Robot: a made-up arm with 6 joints.
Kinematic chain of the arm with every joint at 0, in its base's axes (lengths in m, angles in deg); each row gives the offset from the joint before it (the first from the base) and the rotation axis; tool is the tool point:
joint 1: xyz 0 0 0.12 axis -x
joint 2: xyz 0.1 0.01 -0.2 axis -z
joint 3: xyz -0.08 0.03 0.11 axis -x
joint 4: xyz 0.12 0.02 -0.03 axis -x
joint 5: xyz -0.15 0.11 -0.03 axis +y
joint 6: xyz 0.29 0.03 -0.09 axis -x
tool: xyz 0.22 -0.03 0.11
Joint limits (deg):
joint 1: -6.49..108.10
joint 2: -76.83..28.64
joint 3: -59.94..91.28
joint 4: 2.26..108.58
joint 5: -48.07..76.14
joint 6: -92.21..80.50
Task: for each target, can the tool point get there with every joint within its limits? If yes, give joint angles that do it. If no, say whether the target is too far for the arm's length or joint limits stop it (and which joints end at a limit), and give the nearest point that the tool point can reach.
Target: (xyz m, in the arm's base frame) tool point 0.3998 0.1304 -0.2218
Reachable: yes | joints 53.58 -16.53 8.60 12.70 -12.08 33.28
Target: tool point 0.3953 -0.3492 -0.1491
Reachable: yes | joints 61.78 2.48 57.19 85.71 -35.31 15.74
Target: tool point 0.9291 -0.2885 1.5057
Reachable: no: too far | nearest point 0.4054 -0.1696 0.6444 | short by 1.015 m
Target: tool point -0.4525 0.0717 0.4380
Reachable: no: joint limits stop it (at a limit: joint 2, joint 3, joint 5, joint 6) | nearest point -0.2575 0.0920 0.5282 | short by 0.216 m
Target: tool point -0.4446 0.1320 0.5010
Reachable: no: joint limits stop it (at a limit: joint 1, joint 2, joint 3, joint 5, joint 6) | nearest point -0.2572 0.1229 0.5195 | short by 0.188 m
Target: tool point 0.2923 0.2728 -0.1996
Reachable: yes | joints 24.79 -34.34 41.44 29.61 -18.34 -3.37
